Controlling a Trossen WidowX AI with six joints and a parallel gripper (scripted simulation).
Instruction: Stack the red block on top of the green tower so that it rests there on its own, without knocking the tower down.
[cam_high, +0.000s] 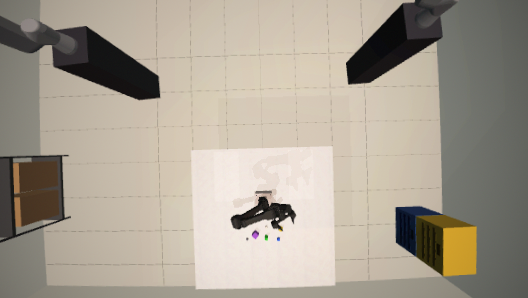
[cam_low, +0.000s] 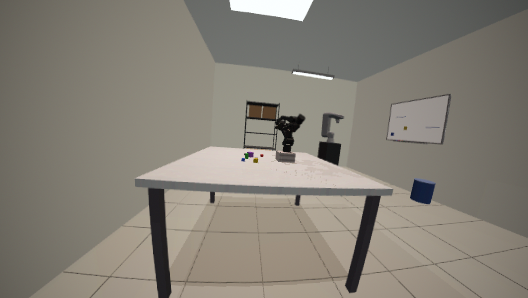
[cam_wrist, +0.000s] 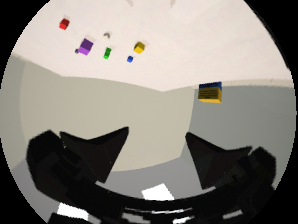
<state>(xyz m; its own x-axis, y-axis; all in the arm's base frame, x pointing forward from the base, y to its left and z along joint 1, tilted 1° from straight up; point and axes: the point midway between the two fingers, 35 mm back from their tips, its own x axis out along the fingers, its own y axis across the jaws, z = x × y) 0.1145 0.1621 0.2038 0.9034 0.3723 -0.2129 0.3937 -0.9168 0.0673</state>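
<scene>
The red block is 60 mm ahead of my gripper tip, 310 mm to the right of it and 270 mm below it. The rest, counted from my gripper tip: purple block (180 mm ahead, 270 mm to the right, 260 mm below); then blue block (250 mm ahead, 70 mm to the right, 270 mm below); then yellow block (150 mm ahead, 40 mm to the right, 260 mm below).
</scene>
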